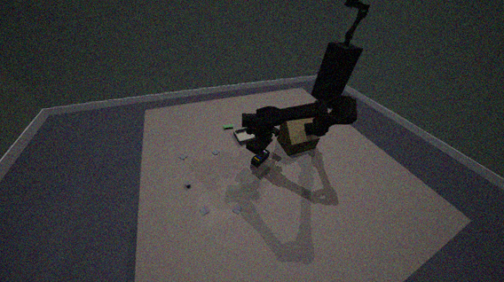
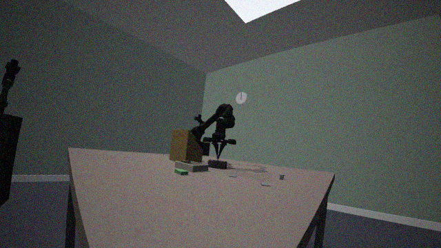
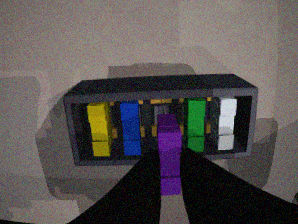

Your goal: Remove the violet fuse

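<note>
My gripper tip is now 190 mm to the left of the grey tray, 70 mm above it and 20 mm short of it. Round my gripper tip: violet fuse: 10 mm below.
</note>
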